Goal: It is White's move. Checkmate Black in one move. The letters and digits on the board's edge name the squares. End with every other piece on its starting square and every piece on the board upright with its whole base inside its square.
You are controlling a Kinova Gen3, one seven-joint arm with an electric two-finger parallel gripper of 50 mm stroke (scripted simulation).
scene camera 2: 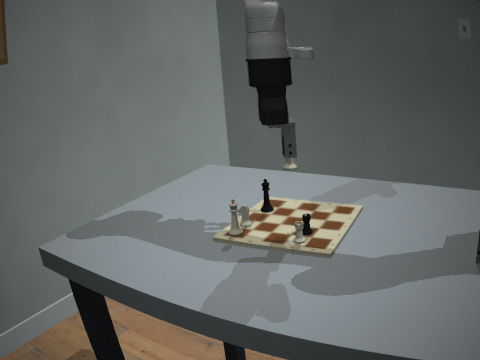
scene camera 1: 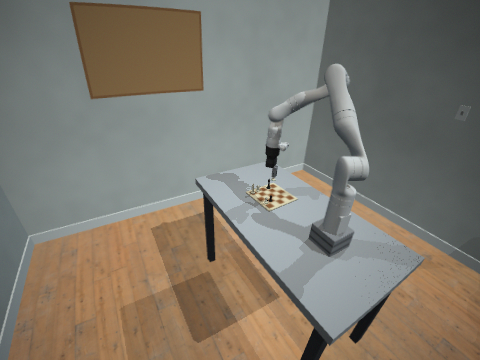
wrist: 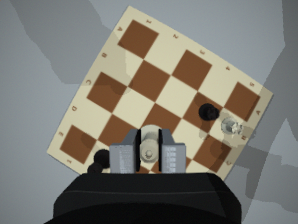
Observation:
In view: the gripper [scene camera 2: 289,156] and a chessboard [scene camera 2: 330,222].
The chessboard also shows in scene camera 1 [scene camera 1: 280,197] and in the wrist view [wrist: 146,73]. The gripper also shows in the wrist view [wrist: 149,143].

